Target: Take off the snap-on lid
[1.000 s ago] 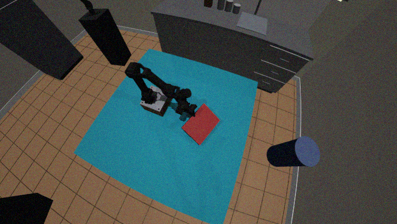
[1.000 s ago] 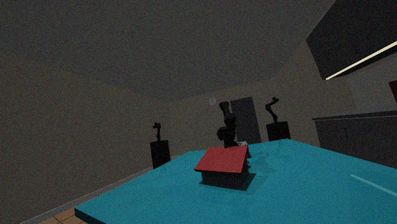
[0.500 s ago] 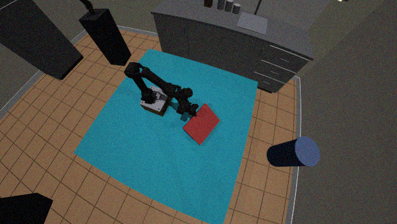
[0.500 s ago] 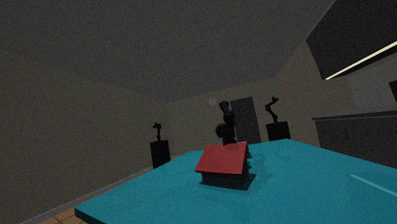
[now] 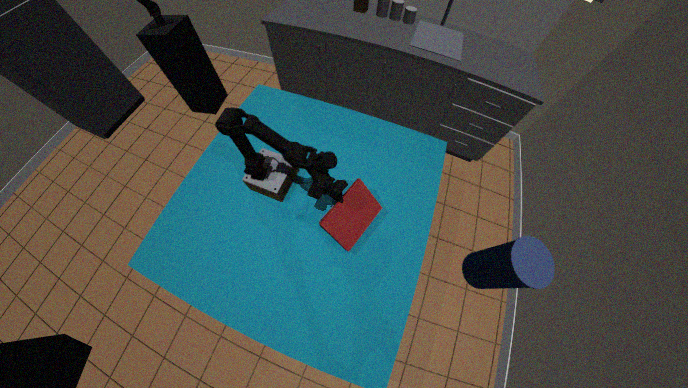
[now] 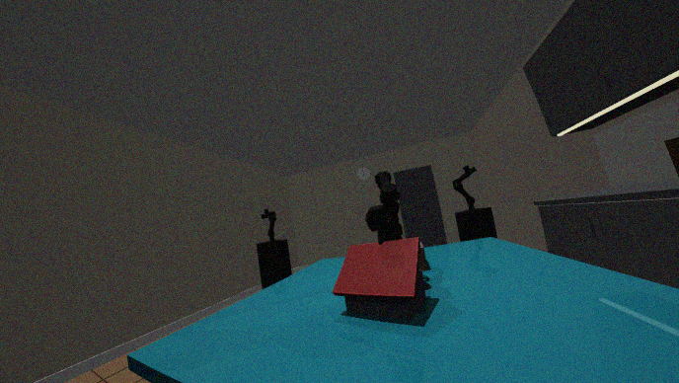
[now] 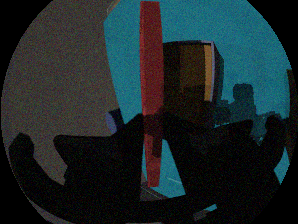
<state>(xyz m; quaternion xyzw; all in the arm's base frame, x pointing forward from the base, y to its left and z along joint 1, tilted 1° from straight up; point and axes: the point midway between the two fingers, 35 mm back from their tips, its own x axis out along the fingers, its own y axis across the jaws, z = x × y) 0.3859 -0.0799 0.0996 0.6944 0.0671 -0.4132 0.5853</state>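
Now: gripper tip 60 mm short of the red lid, 30 mm to the left of it and 50 mm above it. Round my gripper tip: dark storage box 30 mm ahead, 10 mm to the right, 140 mm below.
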